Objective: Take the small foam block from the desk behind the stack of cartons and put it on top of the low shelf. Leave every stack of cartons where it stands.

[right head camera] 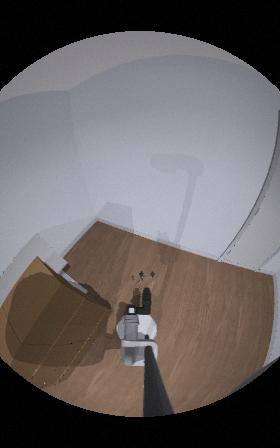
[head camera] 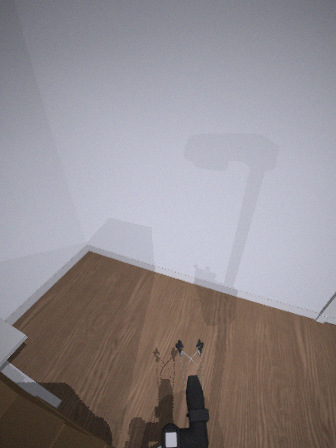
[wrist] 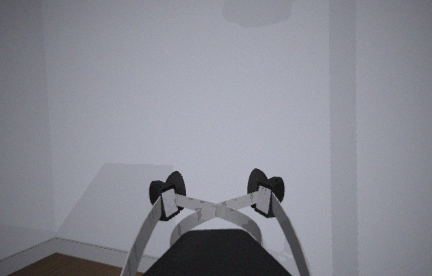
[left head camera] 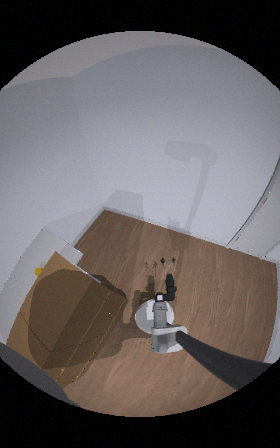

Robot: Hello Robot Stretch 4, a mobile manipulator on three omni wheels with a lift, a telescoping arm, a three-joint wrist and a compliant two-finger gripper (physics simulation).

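Frame: origin at the robot's base, x ahead, y left, z up, level; metres.
Where they show: gripper, fingertip midpoint: [right head camera: 146, 270] [head camera: 189, 339] [wrist: 216, 185] [left head camera: 167, 257]; robot's base, link origin: [right head camera: 137, 327].
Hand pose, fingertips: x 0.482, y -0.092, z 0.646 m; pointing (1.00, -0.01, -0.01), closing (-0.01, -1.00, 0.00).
Note:
Things, the pixels of their top centre, and the offset from my fingertips. "*": a spot on its surface instead. Level surfaces: height alone.
- small yellow block, top centre: [left head camera: 37, 270] dy +1.128, dx -0.230, dz +0.092 m
- white desk, surface height: dz +0.046 m
- door, surface spot: [right head camera: 257, 240] * dy -1.460, dx +0.222, dz -0.032 m
- Wooden floor, surface height: dz -0.673 m
A small yellow block [left head camera: 39, 271], the foam block, shows at the left in the left head view, on the white desk [head camera: 11, 341] [left head camera: 48, 243] [right head camera: 44, 248] behind the brown stack of cartons [head camera: 30, 417] [left head camera: 75, 320] [right head camera: 55, 315]. The cartons hide part of the desk, and the block does not show in the right head view. My gripper [head camera: 190, 346] [left head camera: 168, 261] [right head camera: 147, 274] [wrist: 216, 185] is open and empty, with its fingers wide apart. It is over the floor, to the right of the cartons and the desk, apart from both. The low shelf does not show.
A grey-white wall [head camera: 150, 125] [wrist: 215, 100] rises ahead of the gripper and meets another wall in a corner at the left. A door [left head camera: 262, 225] [right head camera: 257, 240] is at the right. Wooden floor [head camera: 270, 370] [left head camera: 225, 300] [right head camera: 200, 310] lies between the cartons and the walls.

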